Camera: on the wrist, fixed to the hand. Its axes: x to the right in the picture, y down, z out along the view.
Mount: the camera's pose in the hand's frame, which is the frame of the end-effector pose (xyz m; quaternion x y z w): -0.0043 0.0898 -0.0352 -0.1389 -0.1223 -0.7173 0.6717
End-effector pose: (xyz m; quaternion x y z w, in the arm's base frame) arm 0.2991 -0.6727 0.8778 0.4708 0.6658 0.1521 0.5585
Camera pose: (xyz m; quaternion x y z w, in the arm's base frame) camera 0.3086 -0.6189 0.9574 -0.2203 0.6955 -0.2636 0.6311
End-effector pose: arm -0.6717 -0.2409 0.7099 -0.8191 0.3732 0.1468 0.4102
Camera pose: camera -0.7426 -0.3009 0.6836 -0.8569 -0.4074 -0.0436 0.3127
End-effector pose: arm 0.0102 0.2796 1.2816 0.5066 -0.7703 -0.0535 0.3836
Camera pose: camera -0.0327 0.3371 1.3462 0.8330 -0.1935 -0.4801 0.1955
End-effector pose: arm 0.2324 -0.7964 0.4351 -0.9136 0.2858 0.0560 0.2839
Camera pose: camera 0.1770 -0.8743 0.4218 -0.8512 -0.5058 -0.0146 0.1389
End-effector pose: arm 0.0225 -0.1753 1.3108 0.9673 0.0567 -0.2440 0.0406
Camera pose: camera 0.0468 -0.2609 1.3483 -0.5736 -0.7608 0.3034 0.0065
